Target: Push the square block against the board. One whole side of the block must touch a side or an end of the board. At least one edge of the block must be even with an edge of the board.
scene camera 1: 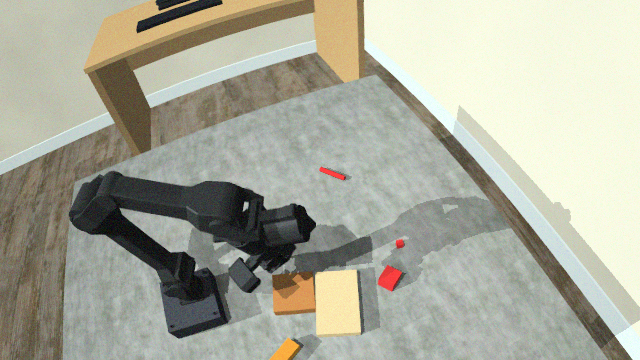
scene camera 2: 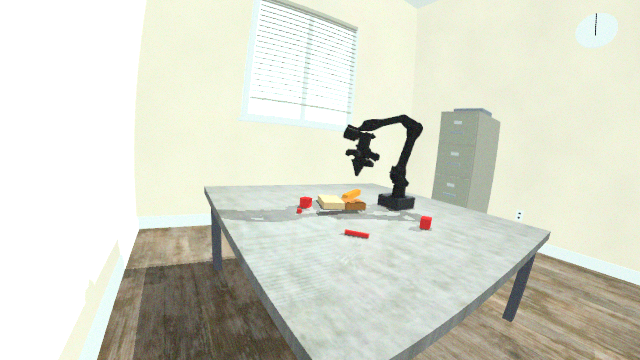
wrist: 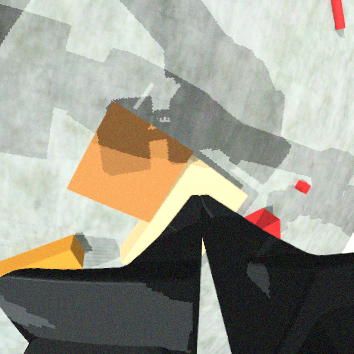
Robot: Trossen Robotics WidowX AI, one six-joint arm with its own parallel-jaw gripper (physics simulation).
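Frame: origin at the arm's base, x left, y back, z up, level; metres.
Where they show: gripper, fingertip midpoint: [scene camera 1: 287,258] [scene camera 2: 356,176] [wrist: 198,202]; arm's base at its link origin: [scene camera 1: 190,291] [scene camera 2: 398,196].
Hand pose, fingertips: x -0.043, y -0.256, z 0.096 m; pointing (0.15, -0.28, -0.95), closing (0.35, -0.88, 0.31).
Note:
Each offset is from my fingertips to the centre of the thing.
The square orange block {dx -0.022, dy +0.013, dz -0.137 m} [scene camera 1: 293,296] [scene camera 2: 355,205] [wrist: 132,190] lies flat on the table. One side of it appears to touch a long side of the cream board {dx -0.083, dy -0.074, dz -0.137 m} [scene camera 1: 338,302] [scene camera 2: 331,202] [wrist: 200,175], with no clear gap in scene camera 1. Their edges at the end toward the red stick look about even in scene camera 1 and the wrist view; a tiny offset cannot be ruled out. The board is longer and reaches past the block at the other end. My gripper [scene camera 1: 276,262] [scene camera 2: 357,174] [wrist: 198,202] is shut and empty, well above the table. In the wrist view its fingers hide part of the board.
A yellow-orange bar {dx -0.204, dy +0.142, dz -0.136 m} [scene camera 1: 286,350] [scene camera 2: 351,194] [wrist: 45,255] lies near the block and board. A red cube {dx -0.073, dy -0.211, dz -0.132 m} [scene camera 1: 390,278] [scene camera 2: 306,202] and a tiny red cube {dx +0.009, dy -0.278, dz -0.144 m} [scene camera 1: 400,243] [wrist: 303,186] lie beyond the board. A red stick {dx +0.299, dy -0.202, dz -0.145 m} [scene camera 1: 332,173] and another red cube {dx +0.329, dy +0.124, dz -0.132 m} [scene camera 2: 425,223] lie farther off.

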